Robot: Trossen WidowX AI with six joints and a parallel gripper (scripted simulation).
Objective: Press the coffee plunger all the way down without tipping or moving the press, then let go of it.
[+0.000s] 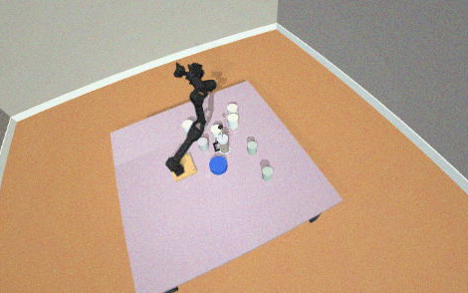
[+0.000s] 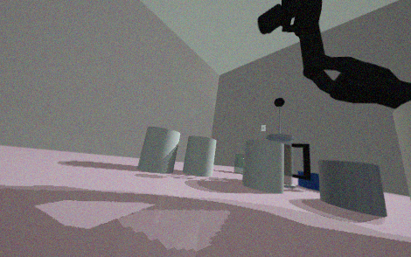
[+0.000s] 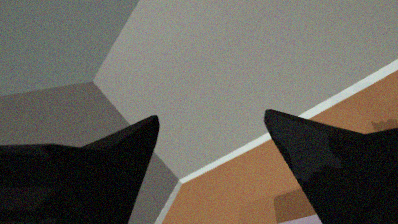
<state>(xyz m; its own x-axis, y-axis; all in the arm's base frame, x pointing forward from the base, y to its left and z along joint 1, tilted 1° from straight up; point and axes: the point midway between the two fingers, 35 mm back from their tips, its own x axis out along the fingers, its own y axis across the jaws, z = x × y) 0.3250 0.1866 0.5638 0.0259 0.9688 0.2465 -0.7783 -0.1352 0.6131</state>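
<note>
Right now the coffee press is 2 cm ahead of my gripper tip, 25 cm to the right of it and 48 cm below it. The rest, counted from my gripper tip: blue disc: 8 cm behind, 34 cm to the right, 58 cm below.
</note>
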